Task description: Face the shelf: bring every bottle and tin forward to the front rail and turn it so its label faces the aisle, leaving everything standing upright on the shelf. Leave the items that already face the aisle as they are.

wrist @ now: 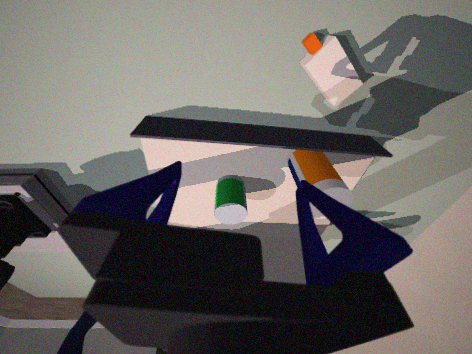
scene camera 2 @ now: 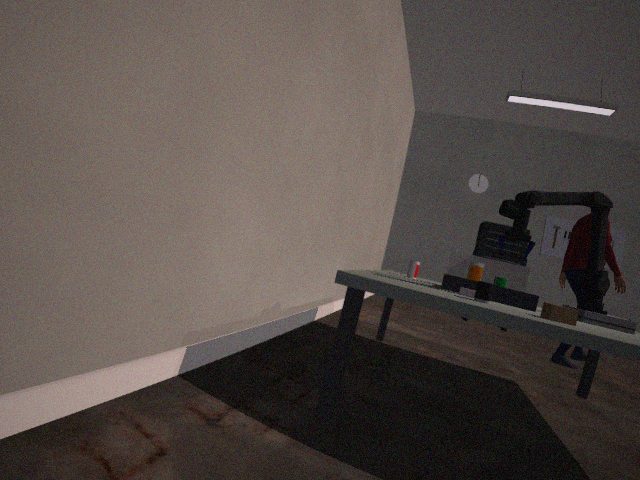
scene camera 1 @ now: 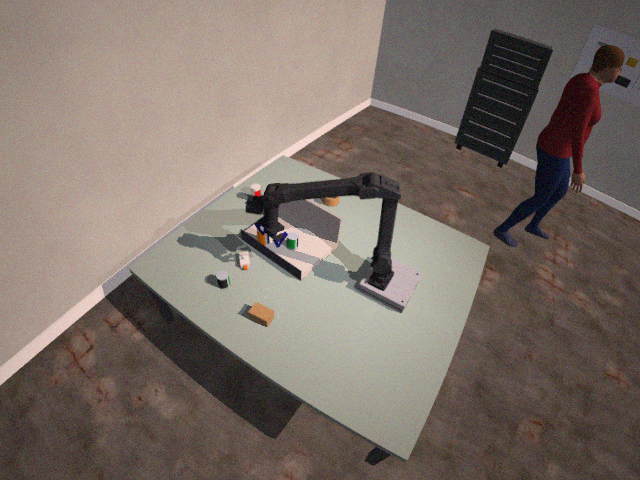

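Where they show: gripper, between the fingertips: [wrist: 241, 177] [scene camera 2: 512, 257] [scene camera 1: 270, 240]; arm's base, origin of its link: [wrist: 16, 215] [scene camera 2: 591, 311] [scene camera 1: 380, 278].
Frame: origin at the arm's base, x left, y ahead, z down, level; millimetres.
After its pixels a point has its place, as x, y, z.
Observation:
The shelf [scene camera 1: 316, 249] {6, 345, 16} [wrist: 195, 200] {19, 379, 16} has a dark front rail [scene camera 1: 273, 257] {167, 485, 22} [scene camera 2: 511, 297] {173, 420, 19} [wrist: 250, 133] {167, 486, 19}. A green tin [scene camera 1: 292, 241] {79, 437, -44} [scene camera 2: 499, 281] {84, 462, -36} [wrist: 230, 194] {86, 452, -35} with a pale top stands upright on it, set back from the rail. Its green side faces the rail. An orange bottle [scene camera 1: 262, 236] {146, 564, -56} [scene camera 2: 476, 272] {151, 581, -50} [wrist: 317, 167] {150, 573, -51} with a pale top stands upright close behind the rail, its orange side towards it. A dark blue strip shows beside it in the wrist view. My gripper [scene camera 1: 271, 238] {209, 463, -140} [scene camera 2: 515, 246] {209, 463, -140} [wrist: 241, 177] {209, 463, -140} is open and empty, above the shelf and clear of both items.
A grey back panel [scene camera 1: 310, 221] {-110, 459, -22} stands at the shelf's rear. On the table are a red-and-white can [scene camera 1: 256, 190] {-136, 841, -34} [scene camera 2: 414, 270] {-129, 854, 7}, a white box [scene camera 1: 244, 258] {252, 595, 25} [wrist: 334, 72] {253, 597, 25} with an orange end, a dark can [scene camera 1: 222, 279] {430, 567, -15}, an orange block [scene camera 1: 261, 314] {459, 325, 4} [scene camera 2: 559, 313] {480, 349, 26} and a round orange object [scene camera 1: 330, 200] {-359, 483, 9}.

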